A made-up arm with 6 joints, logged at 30 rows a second.
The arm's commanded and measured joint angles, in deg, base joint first. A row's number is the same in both.
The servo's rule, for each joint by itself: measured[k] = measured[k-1] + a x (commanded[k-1-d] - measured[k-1]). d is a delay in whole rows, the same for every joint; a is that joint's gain. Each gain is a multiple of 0.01, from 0.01 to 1. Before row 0 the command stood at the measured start. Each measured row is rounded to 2 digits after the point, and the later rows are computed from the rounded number. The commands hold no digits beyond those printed.
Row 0, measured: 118.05 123.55 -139.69 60.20 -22.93 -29.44
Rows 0 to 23, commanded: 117.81 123.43 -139.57 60.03 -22.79 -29.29; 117.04 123.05 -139.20 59.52 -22.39 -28.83; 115.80 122.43 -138.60 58.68 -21.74 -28.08; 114.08 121.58 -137.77 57.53 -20.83 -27.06; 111.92 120.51 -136.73 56.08 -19.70 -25.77; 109.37 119.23 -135.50 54.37 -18.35 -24.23; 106.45 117.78 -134.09 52.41 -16.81 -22.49; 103.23 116.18 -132.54 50.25 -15.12 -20.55; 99.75 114.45 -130.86 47.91 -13.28 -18.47; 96.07 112.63 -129.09 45.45 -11.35 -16.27; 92.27 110.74 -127.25 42.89 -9.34 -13.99; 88.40 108.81 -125.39 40.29 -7.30 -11.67; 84.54 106.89 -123.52 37.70 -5.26 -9.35; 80.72 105.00 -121.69 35.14 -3.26 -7.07; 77.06 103.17 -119.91 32.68 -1.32 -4.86; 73.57 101.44 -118.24 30.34 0.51 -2.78; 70.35 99.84 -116.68 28.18 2.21 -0.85; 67.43 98.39 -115.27 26.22 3.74 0.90; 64.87 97.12 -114.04 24.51 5.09 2.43; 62.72 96.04 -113.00 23.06 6.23 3.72; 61.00 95.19 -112.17 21.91 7.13 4.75; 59.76 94.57 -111.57 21.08 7.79 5.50; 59.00 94.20 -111.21 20.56 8.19 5.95; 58.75 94.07 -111.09 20.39 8.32 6.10
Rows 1 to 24, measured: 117.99 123.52 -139.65 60.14 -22.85 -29.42; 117.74 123.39 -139.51 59.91 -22.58 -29.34; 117.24 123.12 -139.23 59.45 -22.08 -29.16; 116.42 122.69 -138.78 58.74 -21.34 -28.87; 115.25 122.08 -138.14 57.76 -20.37 -28.44; 113.72 121.28 -137.32 56.51 -19.18 -27.85; 111.83 120.30 -136.32 54.99 -17.78 -27.10; 109.59 119.15 -135.15 53.24 -16.21 -26.18; 107.03 117.83 -133.82 51.27 -14.48 -25.10; 104.18 116.37 -132.35 49.12 -12.63 -23.86; 101.08 114.79 -130.77 46.81 -10.69 -22.48; 97.78 113.12 -129.10 44.40 -8.69 -20.97; 94.34 111.38 -127.37 41.92 -6.67 -19.34; 90.80 109.59 -125.61 39.41 -4.66 -17.62; 87.23 107.79 -123.84 36.92 -2.69 -15.83; 83.68 106.01 -122.10 34.49 -0.80 -14.00; 80.21 104.28 -120.42 32.16 0.98 -12.16; 76.89 102.63 -118.82 29.96 2.61 -10.33; 73.76 101.09 -117.34 27.94 4.07 -8.54; 70.89 99.68 -115.99 26.13 5.34 -6.82; 68.32 98.42 -114.81 24.57 6.40 -5.20; 66.09 97.34 -113.81 23.28 7.22 -3.70; 64.25 96.46 -113.00 22.27 7.79 -2.35; 62.82 95.79 -112.41 21.57 8.10 -1.17
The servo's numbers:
d 0
a 0.26 0.28 0.31 0.37 0.59 0.14

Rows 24 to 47, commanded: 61.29 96.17 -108.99 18.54 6.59 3.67; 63.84 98.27 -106.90 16.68 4.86 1.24; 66.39 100.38 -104.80 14.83 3.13 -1.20; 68.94 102.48 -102.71 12.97 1.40 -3.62; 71.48 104.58 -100.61 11.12 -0.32 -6.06; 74.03 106.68 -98.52 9.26 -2.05 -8.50; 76.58 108.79 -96.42 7.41 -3.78 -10.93; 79.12 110.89 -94.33 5.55 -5.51 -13.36; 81.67 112.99 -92.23 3.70 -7.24 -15.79; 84.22 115.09 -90.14 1.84 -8.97 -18.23; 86.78 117.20 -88.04 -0.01 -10.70 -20.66; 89.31 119.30 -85.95 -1.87 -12.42 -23.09; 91.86 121.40 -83.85 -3.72 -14.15 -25.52; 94.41 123.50 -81.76 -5.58 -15.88 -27.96; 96.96 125.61 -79.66 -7.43 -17.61 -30.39; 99.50 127.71 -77.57 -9.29 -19.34 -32.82; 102.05 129.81 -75.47 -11.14 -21.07 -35.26; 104.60 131.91 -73.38 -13.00 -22.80 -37.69; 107.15 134.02 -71.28 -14.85 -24.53 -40.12; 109.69 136.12 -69.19 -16.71 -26.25 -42.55; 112.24 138.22 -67.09 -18.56 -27.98 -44.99; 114.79 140.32 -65.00 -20.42 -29.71 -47.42; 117.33 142.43 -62.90 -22.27 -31.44 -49.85; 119.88 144.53 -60.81 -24.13 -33.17 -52.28
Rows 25 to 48, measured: 62.42 95.90 -111.35 20.45 7.21 -0.49; 62.79 96.56 -109.97 19.06 5.82 -0.25; 63.73 97.63 -108.37 17.49 4.23 -0.38; 65.08 98.99 -106.62 15.82 2.56 -0.83; 66.74 100.56 -104.76 14.08 0.86 -1.56; 68.64 102.27 -102.83 12.30 -0.86 -2.53; 70.70 104.10 -100.84 10.49 -2.58 -3.71; 72.89 106.00 -98.82 8.66 -4.31 -5.06; 75.17 107.96 -96.78 6.82 -6.04 -6.56; 77.52 109.96 -94.72 4.98 -7.77 -8.19; 79.93 111.99 -92.65 3.13 -9.50 -9.94; 82.37 114.04 -90.57 1.28 -11.22 -11.78; 84.84 116.10 -88.49 -0.57 -12.95 -13.70; 87.33 118.17 -86.40 -2.42 -14.68 -15.70; 89.83 120.25 -84.31 -4.27 -16.41 -17.76; 92.34 122.34 -82.22 -6.13 -18.14 -19.87; 94.86 124.43 -80.13 -7.98 -19.87 -22.02; 97.39 126.52 -78.04 -9.84 -21.60 -24.21; 99.93 128.62 -75.94 -11.69 -23.33 -26.44; 102.47 130.72 -73.85 -13.55 -25.05 -28.70; 105.01 132.82 -71.75 -15.40 -26.78 -30.98; 107.55 134.92 -69.66 -17.26 -28.51 -33.28; 110.09 137.02 -67.56 -19.11 -30.24 -35.60; 112.64 139.12 -65.47 -20.97 -31.97 -37.94
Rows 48 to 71, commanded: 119.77 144.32 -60.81 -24.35 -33.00 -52.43; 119.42 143.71 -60.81 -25.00 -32.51 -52.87; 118.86 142.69 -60.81 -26.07 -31.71 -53.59; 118.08 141.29 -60.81 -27.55 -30.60 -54.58; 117.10 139.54 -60.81 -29.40 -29.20 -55.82; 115.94 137.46 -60.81 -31.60 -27.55 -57.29; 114.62 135.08 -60.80 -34.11 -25.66 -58.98; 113.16 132.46 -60.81 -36.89 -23.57 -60.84; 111.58 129.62 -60.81 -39.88 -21.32 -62.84; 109.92 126.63 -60.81 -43.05 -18.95 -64.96; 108.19 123.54 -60.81 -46.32 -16.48 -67.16; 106.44 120.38 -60.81 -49.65 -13.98 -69.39; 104.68 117.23 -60.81 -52.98 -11.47 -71.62; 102.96 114.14 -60.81 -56.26 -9.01 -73.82; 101.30 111.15 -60.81 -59.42 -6.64 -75.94; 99.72 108.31 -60.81 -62.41 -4.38 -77.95; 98.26 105.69 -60.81 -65.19 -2.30 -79.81; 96.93 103.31 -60.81 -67.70 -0.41 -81.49; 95.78 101.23 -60.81 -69.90 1.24 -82.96; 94.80 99.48 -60.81 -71.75 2.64 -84.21; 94.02 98.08 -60.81 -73.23 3.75 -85.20; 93.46 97.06 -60.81 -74.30 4.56 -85.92; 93.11 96.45 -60.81 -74.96 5.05 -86.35; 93.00 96.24 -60.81 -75.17 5.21 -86.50
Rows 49 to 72, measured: 114.49 140.58 -64.03 -22.22 -32.58 -39.97; 115.77 141.46 -63.03 -23.25 -32.54 -41.78; 116.57 141.80 -62.34 -24.29 -32.05 -43.43; 116.96 141.66 -61.87 -25.50 -31.19 -44.99; 117.00 141.07 -61.54 -26.94 -30.02 -46.51; 116.72 140.06 -61.31 -28.66 -28.56 -48.02; 116.17 138.67 -61.15 -30.68 -26.85 -49.55; 115.39 136.93 -61.04 -32.98 -24.91 -51.13; 114.40 134.88 -60.97 -35.53 -22.79 -52.77; 113.24 132.57 -60.92 -38.31 -20.52 -54.48; 111.93 130.04 -60.89 -41.27 -18.14 -56.26; 110.50 127.34 -60.87 -44.37 -15.69 -58.10; 108.99 124.51 -60.85 -47.56 -13.20 -59.99; 107.42 121.61 -60.84 -50.78 -10.73 -61.93; 105.83 118.68 -60.83 -53.98 -8.32 -63.89; 104.24 115.78 -60.82 -57.10 -6.00 -65.86; 102.69 112.95 -60.82 -60.09 -3.82 -67.81; 101.19 110.25 -60.82 -62.91 -1.81 -69.73; 99.78 107.72 -60.82 -65.50 -0.01 -71.58; 98.49 105.41 -60.82 -67.81 1.55 -73.35; 97.33 103.36 -60.82 -69.82 2.85 -75.01; 96.32 101.60 -60.82 -71.48 3.86 -76.54; 95.49 100.16 -60.82 -72.77 4.56 -77.91; 94.84 99.06 -60.82 -73.66 4.94 -79.11
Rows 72 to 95, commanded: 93.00 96.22 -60.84 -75.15 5.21 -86.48; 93.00 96.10 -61.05 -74.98 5.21 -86.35; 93.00 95.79 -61.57 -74.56 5.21 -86.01; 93.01 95.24 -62.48 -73.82 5.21 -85.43; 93.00 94.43 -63.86 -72.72 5.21 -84.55; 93.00 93.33 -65.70 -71.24 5.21 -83.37; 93.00 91.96 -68.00 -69.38 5.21 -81.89; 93.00 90.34 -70.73 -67.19 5.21 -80.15; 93.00 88.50 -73.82 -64.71 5.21 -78.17; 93.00 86.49 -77.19 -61.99 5.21 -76.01; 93.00 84.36 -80.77 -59.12 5.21 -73.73; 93.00 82.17 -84.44 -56.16 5.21 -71.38; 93.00 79.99 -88.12 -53.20 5.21 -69.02; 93.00 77.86 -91.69 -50.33 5.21 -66.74; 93.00 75.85 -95.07 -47.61 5.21 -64.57; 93.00 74.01 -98.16 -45.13 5.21 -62.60; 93.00 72.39 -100.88 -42.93 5.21 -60.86; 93.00 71.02 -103.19 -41.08 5.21 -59.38; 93.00 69.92 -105.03 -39.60 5.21 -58.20; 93.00 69.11 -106.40 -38.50 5.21 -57.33; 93.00 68.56 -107.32 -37.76 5.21 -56.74; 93.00 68.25 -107.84 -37.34 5.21 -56.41; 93.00 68.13 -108.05 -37.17 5.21 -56.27; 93.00 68.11 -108.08 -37.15 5.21 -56.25
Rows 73 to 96, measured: 94.36 98.26 -60.83 -74.21 5.10 -80.14; 94.01 97.66 -60.90 -74.49 5.16 -81.01; 93.75 97.14 -61.11 -74.52 5.19 -81.71; 93.56 96.61 -61.53 -74.26 5.20 -82.23; 93.41 96.00 -62.25 -73.69 5.21 -82.55; 93.30 95.25 -63.32 -72.78 5.21 -82.66; 93.22 94.33 -64.77 -71.52 5.21 -82.55; 93.16 93.21 -66.62 -69.92 5.21 -82.21; 93.12 91.89 -68.85 -67.99 5.21 -81.64; 93.09 90.38 -71.44 -65.77 5.21 -80.85; 93.07 88.69 -74.33 -63.31 5.21 -79.85; 93.05 86.86 -77.46 -60.66 5.21 -78.66; 93.04 84.94 -80.76 -57.90 5.21 -77.31; 93.03 82.96 -84.15 -55.10 5.21 -75.83; 93.02 80.97 -87.54 -52.33 5.21 -74.25; 93.01 79.02 -90.83 -49.67 5.21 -72.62; 93.01 77.16 -93.95 -47.18 5.21 -70.97; 93.01 75.44 -96.81 -44.92 5.21 -69.35; 93.01 73.89 -99.36 -42.95 5.21 -67.79; 93.01 72.55 -101.54 -41.30 5.21 -66.33; 93.01 71.43 -103.33 -39.99 5.21 -64.99; 93.01 70.54 -104.73 -39.01 5.21 -63.79; 93.01 69.87 -105.76 -38.33 5.21 -62.74; 93.01 69.38 -106.48 -37.89 5.21 -61.83
